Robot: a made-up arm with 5 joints.
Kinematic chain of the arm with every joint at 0, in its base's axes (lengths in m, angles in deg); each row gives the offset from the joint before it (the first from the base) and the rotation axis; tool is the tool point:
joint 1: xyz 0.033 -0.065 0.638 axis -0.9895 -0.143 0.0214
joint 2: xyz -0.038 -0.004 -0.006 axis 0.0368 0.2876 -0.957
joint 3: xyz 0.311 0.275 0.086 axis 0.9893 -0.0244 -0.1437
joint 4: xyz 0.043 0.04 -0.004 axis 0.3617 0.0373 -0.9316
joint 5: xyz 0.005 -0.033 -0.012 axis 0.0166 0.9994 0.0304
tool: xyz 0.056 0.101 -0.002
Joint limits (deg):
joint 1: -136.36..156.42
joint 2: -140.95..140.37
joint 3: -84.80..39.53
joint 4: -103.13..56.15
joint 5: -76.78..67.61
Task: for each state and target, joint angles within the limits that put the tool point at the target. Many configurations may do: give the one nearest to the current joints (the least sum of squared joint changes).
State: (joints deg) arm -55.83 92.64 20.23 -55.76 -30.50
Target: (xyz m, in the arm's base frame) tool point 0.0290 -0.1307 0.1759
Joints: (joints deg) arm -56.88 130.80 -2.61 -95.12 -35.48
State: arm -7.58 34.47 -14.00 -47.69 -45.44
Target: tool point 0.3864 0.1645 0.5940
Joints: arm 3.55 19.76 -39.90 -73.97 -44.79
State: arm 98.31 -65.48 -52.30 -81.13 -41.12
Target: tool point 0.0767 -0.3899 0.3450
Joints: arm 138.00 -47.29 -53.69 -73.01 -36.49
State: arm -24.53 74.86 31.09 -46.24 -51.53
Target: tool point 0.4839 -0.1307 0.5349
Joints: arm -34.22 62.24 22.38 -68.65 -61.02
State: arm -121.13 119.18 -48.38 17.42 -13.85
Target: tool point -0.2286 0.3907 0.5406
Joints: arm -134.57 138.64 -65.25 7.35 -6.33
